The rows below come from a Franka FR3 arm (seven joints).
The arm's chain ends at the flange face. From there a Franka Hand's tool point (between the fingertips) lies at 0.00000 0.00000 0.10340 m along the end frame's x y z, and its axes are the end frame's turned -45 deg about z.
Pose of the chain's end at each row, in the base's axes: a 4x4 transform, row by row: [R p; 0 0 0 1], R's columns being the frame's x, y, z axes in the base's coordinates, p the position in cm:
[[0.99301 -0.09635 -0.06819 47.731], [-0.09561 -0.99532 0.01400 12.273], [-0.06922 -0.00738 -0.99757 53.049], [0 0 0 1]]
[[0.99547 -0.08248 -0.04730 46.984], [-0.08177 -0.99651 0.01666 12.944], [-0.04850 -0.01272 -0.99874 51.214], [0 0 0 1]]
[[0.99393 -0.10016 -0.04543 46.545], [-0.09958 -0.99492 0.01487 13.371], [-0.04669 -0.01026 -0.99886 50.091], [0 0 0 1]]
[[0.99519 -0.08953 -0.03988 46.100], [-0.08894 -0.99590 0.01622 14.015], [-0.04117 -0.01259 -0.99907 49.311], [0 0 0 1]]
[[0.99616 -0.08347 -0.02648 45.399], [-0.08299 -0.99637 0.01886 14.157], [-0.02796 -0.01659 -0.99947 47.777], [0 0 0 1]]
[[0.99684 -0.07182 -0.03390 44.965], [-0.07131 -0.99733 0.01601 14.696], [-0.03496 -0.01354 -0.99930 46.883], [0 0 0 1]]
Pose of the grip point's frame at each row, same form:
[[0.77029 0.63403 -0.06819 47.026], [0.63619 -0.77140 0.01400 12.418], [-0.04373 -0.05416 -0.99757 42.734], [0 0 0 1]]
[[0.76223 0.64558 -0.04730 46.495], [0.64682 -0.76246 0.01666 13.116], [-0.02530 -0.04329 -0.99874 40.887], [0 0 0 1]]
[[0.77364 0.63199 -0.04543 46.075], [0.63310 -0.77393 0.01487 13.525], [-0.02576 -0.04027 -0.99886 39.763], [0 0 0 1]]
[[0.76701 0.64040 -0.03988 45.688], [0.64132 -0.76710 0.01622 14.183], [-0.02021 -0.03801 -0.99907 38.981], [0 0 0 1]]
[[0.76341 0.64537 -0.02648 45.125], [0.64586 -0.76322 0.01886 14.352], [-0.00804 -0.03150 -0.99947 37.442], [0 0 0 1]]
[[0.75566 0.65409 -0.03390 44.614], [0.65480 -0.75564 0.01601 14.862], [-0.01515 -0.03429 -0.99930 36.550], [0 0 0 1]]

